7 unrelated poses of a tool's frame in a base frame.
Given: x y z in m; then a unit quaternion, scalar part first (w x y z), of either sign.
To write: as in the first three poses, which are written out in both.
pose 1, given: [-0.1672 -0.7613 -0.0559 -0.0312 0.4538 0.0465 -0.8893]
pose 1, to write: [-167.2 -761.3 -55.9 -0.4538 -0.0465 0.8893 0.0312]
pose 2, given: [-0.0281 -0.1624 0.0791 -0.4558 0.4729 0.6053 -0.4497]
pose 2, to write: [-28.1 -162.4 79.1 -0.4729 -0.6053 0.4497 0.4558]
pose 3, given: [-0.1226 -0.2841 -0.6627 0.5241 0.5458 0.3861 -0.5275]
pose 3, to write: [-122.6 -284.1 -662.7 0.5458 0.3861 -0.5275 0.5241]
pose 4, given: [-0.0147 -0.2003 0.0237 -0.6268 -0.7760 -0.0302 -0.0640]
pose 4, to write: [-14.7 -200.3 23.7 0.7760 0.0302 0.0640 0.6268]
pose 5, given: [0.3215 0.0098 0.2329 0.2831 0.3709 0.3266 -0.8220]
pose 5, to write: [321.5 9.8 232.9 0.3709 0.3266 -0.8220 0.2831]
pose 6, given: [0.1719 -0.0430 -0.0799 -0.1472 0.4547 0.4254 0.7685]
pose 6, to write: [171.9 -43.0 -79.9 -0.4547 -0.4254 -0.7685 0.1472]
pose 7, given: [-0.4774 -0.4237 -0.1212 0.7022 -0.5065 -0.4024 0.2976]
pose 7, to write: [-477.4 -423.7 -121.2 -0.5065 -0.4024 0.2976 0.7022]
